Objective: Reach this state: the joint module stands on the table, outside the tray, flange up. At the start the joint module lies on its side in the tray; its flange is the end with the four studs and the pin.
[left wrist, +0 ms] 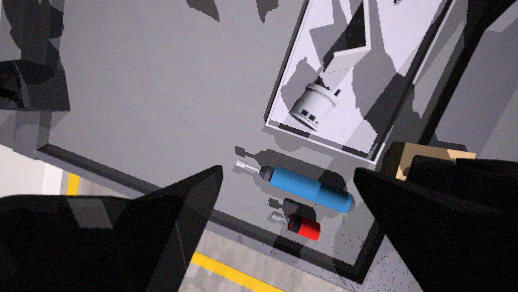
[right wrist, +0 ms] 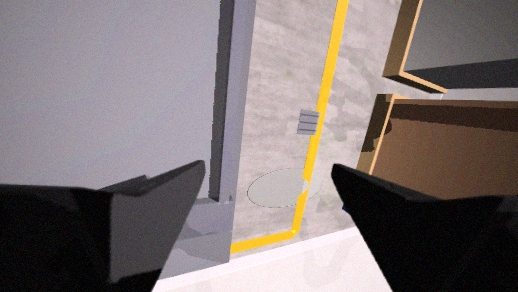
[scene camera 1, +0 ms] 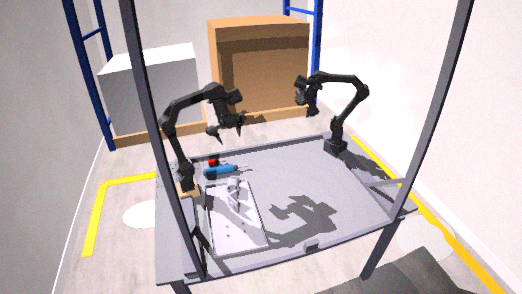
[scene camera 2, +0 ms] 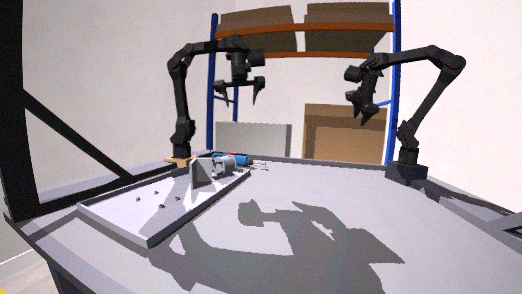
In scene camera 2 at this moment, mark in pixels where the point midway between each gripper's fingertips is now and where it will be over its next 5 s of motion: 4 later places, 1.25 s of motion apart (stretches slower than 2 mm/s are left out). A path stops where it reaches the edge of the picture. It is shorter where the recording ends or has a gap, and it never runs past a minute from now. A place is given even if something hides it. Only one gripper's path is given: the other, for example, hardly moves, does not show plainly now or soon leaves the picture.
The left gripper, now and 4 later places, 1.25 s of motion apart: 240,105; 227,152; 230,157; 227,127; 225,126
